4 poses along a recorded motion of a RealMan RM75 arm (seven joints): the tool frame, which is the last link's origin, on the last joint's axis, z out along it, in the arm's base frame.
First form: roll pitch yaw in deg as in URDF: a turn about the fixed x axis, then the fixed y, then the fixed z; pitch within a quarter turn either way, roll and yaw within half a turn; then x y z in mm.
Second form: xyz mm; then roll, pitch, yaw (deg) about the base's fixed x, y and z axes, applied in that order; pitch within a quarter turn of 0, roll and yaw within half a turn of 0. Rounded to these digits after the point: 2 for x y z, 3 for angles.
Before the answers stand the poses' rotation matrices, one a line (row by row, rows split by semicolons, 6 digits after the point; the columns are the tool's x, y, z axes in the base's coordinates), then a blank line. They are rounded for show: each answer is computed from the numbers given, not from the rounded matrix.
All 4 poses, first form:
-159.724, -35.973, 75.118, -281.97, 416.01, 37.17
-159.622, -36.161, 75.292, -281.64, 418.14, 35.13
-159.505, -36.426, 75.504, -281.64, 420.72, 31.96
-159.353, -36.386, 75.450, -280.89, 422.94, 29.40
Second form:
0.207850 0.958850 -0.193404; 0.782148 -0.044182 0.621525; 0.587404 -0.280455 -0.759145
0.204984 0.958865 -0.196367; 0.780907 -0.039271 0.623412; 0.590056 -0.281133 -0.756834
0.201407 0.958923 -0.199756; 0.779009 -0.033188 0.626133; 0.593784 -0.281720 -0.753694
0.202246 0.958309 -0.201841; 0.779220 -0.032622 0.625901; 0.593222 -0.283864 -0.753332

-281.97, 416.01, 37.17, -159.724, -35.973, 75.118
-281.64, 418.14, 35.13, -159.622, -36.161, 75.292
-281.64, 420.72, 31.96, -159.505, -36.426, 75.504
-280.89, 422.94, 29.40, -159.353, -36.386, 75.450

